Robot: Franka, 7 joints.
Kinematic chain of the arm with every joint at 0, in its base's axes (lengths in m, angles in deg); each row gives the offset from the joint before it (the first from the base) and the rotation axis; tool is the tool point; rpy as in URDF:
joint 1: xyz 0 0 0.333 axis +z
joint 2: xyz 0 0 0 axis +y
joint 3: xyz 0 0 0.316 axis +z
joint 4: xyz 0.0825 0 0 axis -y
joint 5: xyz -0.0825 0 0.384 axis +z
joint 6: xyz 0 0 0 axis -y
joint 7: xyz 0.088 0 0 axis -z
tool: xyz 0 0 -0.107 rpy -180 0 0
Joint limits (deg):
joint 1: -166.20..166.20
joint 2: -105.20..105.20
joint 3: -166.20..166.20
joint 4: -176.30..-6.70
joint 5: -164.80..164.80
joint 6: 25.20..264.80
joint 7: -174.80..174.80
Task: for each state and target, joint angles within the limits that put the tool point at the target. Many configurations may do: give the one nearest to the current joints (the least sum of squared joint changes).
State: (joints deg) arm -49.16 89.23 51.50 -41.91 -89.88 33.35 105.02
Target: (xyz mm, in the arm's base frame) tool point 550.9 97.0 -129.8
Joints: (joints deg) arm -14.49 105.20 57.18 -55.32 -90.40 57.48 105.02
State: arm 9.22 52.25 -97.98 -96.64 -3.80 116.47 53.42
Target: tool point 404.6 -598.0 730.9
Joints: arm -15.83 56.67 -93.55 -55.27 -3.80 139.87 53.42
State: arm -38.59 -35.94 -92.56 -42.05 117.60 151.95 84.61
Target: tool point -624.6 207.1 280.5
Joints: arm -63.39 -47.99 -120.21 -94.73 124.64 177.40 84.61
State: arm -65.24 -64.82 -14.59 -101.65 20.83 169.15 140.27
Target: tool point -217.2 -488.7 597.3
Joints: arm -72.78 -16.70 -35.33 -124.07 22.92 162.87 140.27
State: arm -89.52 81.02 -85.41 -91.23 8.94 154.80 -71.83
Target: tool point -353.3 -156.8 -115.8
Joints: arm -84.65 90.62 -39.17 -120.77 8.26 144.58 -71.83
